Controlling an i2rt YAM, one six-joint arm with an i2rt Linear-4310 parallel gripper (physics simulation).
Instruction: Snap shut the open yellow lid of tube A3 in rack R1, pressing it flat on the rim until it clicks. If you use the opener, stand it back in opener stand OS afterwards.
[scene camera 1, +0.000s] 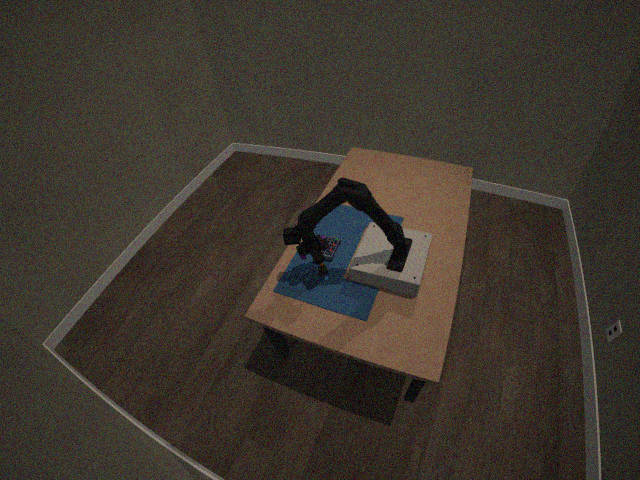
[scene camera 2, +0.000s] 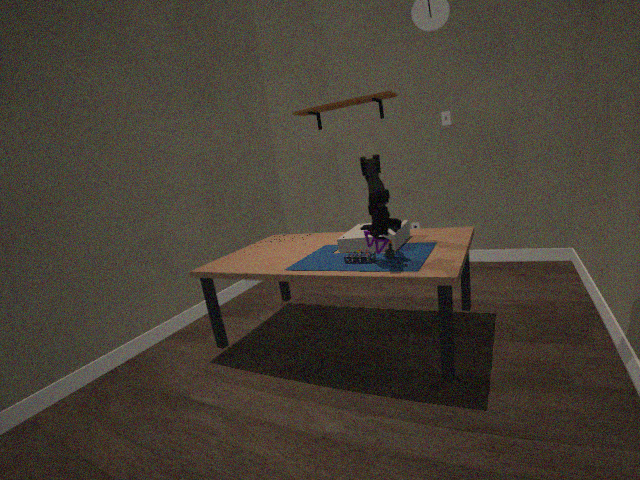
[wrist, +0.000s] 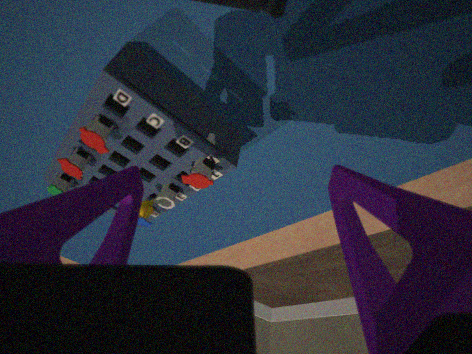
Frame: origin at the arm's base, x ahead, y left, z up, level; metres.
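Where they show: gripper, fingertip midpoint: (scene camera 2: 373, 250) (wrist: 235, 176); arm's base at its link origin: (scene camera 1: 400, 254).
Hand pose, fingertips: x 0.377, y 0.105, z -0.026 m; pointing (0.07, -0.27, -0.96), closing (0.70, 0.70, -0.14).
Observation:
Each offset is from my fingertips to the top centre of the thing. "spot": to the spot under its first point. Level surfaces: height alone.
Rack R1 {0.000 m up, 0.027 m back, 0.087 m right} (scene camera 1: 330, 249) (scene camera 2: 359, 257) (wrist: 160, 82) stands on the blue mat, at the left of the wrist view, its letters D, C, B along the near edge. The yellow lid {0.002 m down, 0.006 m back, 0.080 m right} (wrist: 146, 208) of tube A3 shows beyond the white ring-shaped lid, close to the left finger; its exact tilt is too small to tell. My gripper (scene camera 2: 375, 249) (wrist: 235, 176) is open, its purple fingers wide apart with nothing between them, above and beside the rack. A small dark upright thing (scene camera 1: 323, 267) (scene camera 2: 389, 251), possibly the opener in stand OS, stands on the mat; its details are unclear.
Red lids (wrist: 93, 140) (wrist: 197, 181) and a white ring-shaped lid {spot: 0.018 m down, 0.004 m ahead, 0.077 m right} (wrist: 165, 202) stand up from other tubes in the rack. The white base box (scene camera 1: 382, 281) (scene camera 2: 349, 244) is beside the blue mat {0.056 m down} (scene camera 1: 356, 308) (scene camera 2: 310, 263). The table edge lies beyond the rack.

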